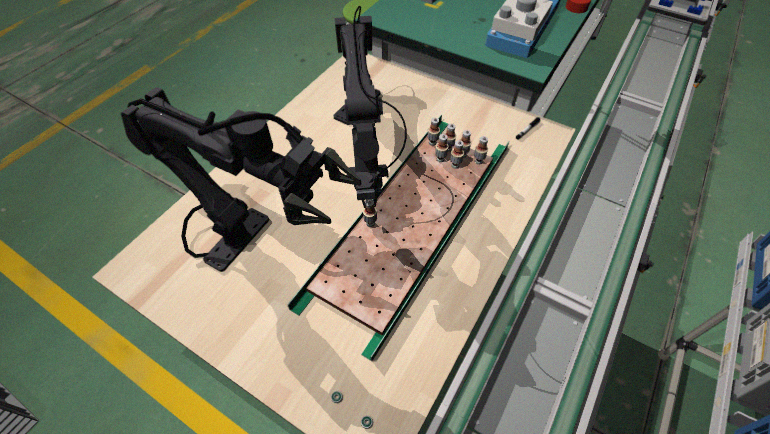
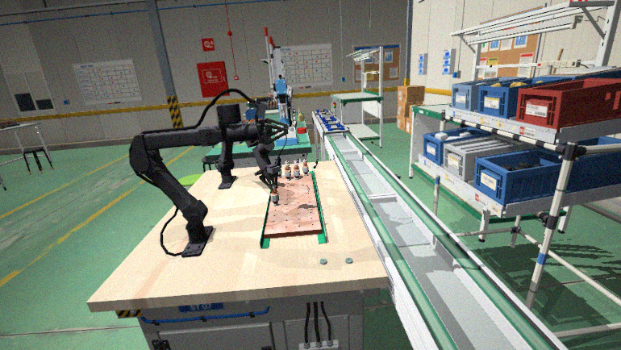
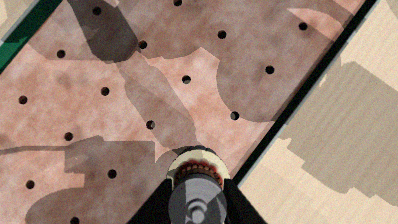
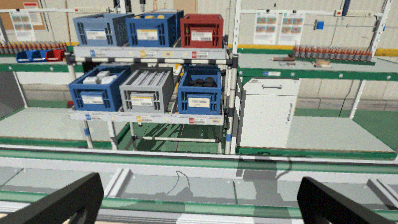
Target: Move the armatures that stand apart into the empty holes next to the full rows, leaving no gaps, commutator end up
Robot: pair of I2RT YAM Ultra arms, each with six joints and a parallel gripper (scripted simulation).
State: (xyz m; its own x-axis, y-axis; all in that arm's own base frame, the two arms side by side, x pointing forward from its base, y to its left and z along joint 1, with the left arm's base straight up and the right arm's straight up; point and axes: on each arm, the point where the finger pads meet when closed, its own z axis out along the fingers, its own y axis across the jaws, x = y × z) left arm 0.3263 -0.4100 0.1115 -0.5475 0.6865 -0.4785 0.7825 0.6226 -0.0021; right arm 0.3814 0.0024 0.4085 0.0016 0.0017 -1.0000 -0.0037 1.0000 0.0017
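Now: the copper-coloured board 100 mm below my left hand, 80 mm ahead of it and 70 mm to the left of it. Also, from my left hand: black marker 600 mm to the left, 260 mm ahead, 100 mm below.
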